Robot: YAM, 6 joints.
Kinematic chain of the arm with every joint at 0, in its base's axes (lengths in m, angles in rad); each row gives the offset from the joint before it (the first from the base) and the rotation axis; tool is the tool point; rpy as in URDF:
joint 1: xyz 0 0 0.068 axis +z
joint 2: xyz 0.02 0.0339 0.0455 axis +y
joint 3: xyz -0.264 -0.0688 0 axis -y
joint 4: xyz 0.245 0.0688 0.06 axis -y
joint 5: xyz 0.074 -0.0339 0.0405 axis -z
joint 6: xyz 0.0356 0 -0.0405 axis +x
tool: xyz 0 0 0 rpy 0 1.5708 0
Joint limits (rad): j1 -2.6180..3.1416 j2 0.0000..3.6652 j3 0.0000..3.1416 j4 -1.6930..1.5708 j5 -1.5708..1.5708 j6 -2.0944..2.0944
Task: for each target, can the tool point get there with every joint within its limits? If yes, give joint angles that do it. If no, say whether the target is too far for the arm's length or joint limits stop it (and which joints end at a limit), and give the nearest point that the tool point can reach.
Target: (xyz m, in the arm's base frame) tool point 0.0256 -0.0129 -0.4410
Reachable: no: joint limits stop it (at a limit: joint 2) | nearest point 0.0728 -0.0367 -0.3395 | short by 0.114 m
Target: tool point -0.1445 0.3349 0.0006
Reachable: yes | joints 1.8989 2.3211 0.9918 0.2740 -0.9461 -1.0059
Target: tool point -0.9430 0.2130 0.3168
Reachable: no: too far | nearest point -0.6164 0.1392 0.2449 | short by 0.342 m
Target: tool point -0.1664 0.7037 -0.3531
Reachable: no: too far | nearest point -0.1253 0.5297 -0.2270 | short by 0.219 m
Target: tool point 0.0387 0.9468 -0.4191
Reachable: no: too far | nearest point 0.0230 0.5623 -0.1981 | short by 0.444 m
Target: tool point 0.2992 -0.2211 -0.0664
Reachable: yes | joints -0.5950 2.6857 1.5406 -0.8242 0.4483 -1.6809
